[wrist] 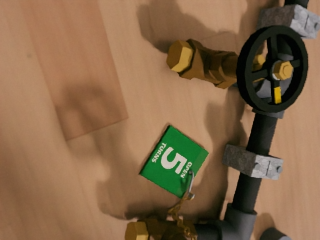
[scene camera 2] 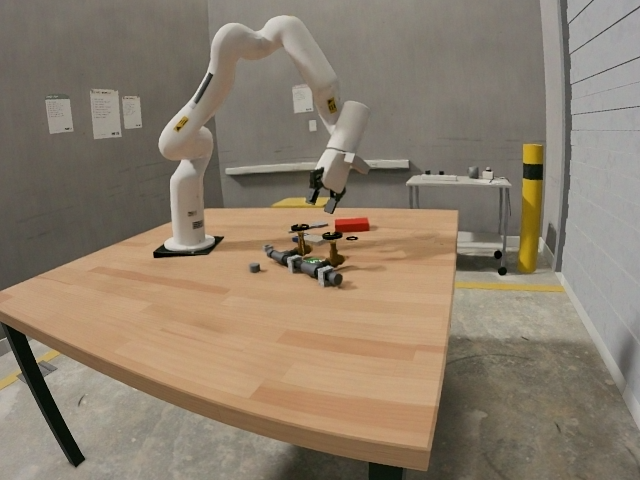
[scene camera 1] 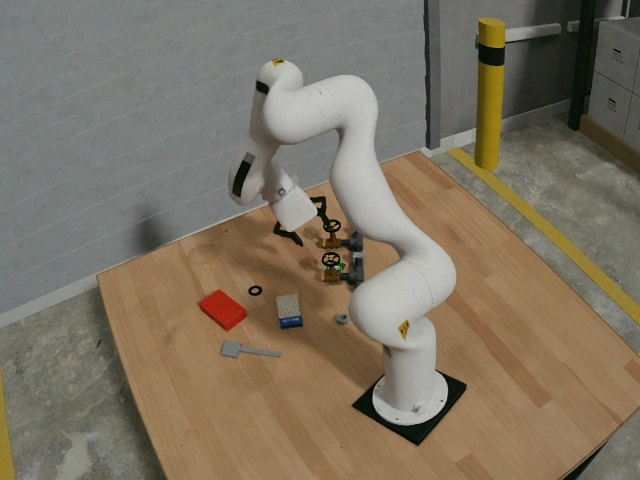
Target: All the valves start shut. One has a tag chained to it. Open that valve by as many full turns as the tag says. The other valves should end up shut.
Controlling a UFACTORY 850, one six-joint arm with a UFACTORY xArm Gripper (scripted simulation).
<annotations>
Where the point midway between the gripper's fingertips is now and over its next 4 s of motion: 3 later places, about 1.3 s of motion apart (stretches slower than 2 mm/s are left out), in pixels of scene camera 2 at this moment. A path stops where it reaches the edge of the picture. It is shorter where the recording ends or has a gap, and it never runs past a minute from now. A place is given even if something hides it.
The gripper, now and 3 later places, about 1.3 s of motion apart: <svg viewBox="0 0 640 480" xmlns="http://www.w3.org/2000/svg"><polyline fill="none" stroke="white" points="319,208 307,195 298,208 299,222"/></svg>
</annotations>
